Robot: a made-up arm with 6 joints. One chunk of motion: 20 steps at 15 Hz.
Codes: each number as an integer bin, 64 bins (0 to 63) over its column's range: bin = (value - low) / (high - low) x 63, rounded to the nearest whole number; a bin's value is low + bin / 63 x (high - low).
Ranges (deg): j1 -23..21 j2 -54..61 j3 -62..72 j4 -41..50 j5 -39..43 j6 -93..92
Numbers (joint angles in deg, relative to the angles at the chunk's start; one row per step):
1: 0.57 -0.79 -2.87 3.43 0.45 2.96
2: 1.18 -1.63 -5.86 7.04 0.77 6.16
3: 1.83 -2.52 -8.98 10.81 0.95 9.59
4: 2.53 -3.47 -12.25 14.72 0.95 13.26
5: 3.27 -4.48 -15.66 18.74 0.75 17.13
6: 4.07 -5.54 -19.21 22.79 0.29 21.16
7: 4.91 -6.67 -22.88 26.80 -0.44 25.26
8: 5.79 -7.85 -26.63 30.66 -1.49 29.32
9: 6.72 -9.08 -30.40 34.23 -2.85 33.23
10: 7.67 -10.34 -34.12 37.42 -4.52 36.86
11: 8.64 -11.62 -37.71 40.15 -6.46 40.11
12: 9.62 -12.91 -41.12 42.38 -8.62 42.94
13: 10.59 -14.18 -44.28 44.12 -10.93 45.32
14: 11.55 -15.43 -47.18 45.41 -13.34 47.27
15: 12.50 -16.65 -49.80 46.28 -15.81 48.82
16: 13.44 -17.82 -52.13 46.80 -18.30 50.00
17: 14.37 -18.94 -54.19 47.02 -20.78 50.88
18: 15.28 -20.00 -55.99 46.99 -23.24 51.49
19: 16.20 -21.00 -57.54 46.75 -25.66 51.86
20: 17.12 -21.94 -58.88 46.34 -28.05 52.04
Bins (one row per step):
1: 34 29 28 31 30 33
2: 35 29 26 33 31 34
3: 36 28 25 36 31 35
4: 37 28 23 39 31 36
5: 38 27 22 41 31 38
6: 39 27 20 44 30 39
7: 40 26 18 47 30 40
8: 41 25 17 50 29 42
9: 43 25 15 52 28 43
10: 44 24 13 54 26 44
11: 45 23 11 56 25 45
12: 47 23 10 58 23 46
13: 48 22 8 59 22 47
14: 49 21 7 60 20 48
15: 51 20 6 60 18 48
16: 52 20 5 61 16 49
17: 54 19 4 61 14 49
18: 55 19 3 61 12 49
19: 56 18 2 61 10 49
20: 57 18 1 60 8 49

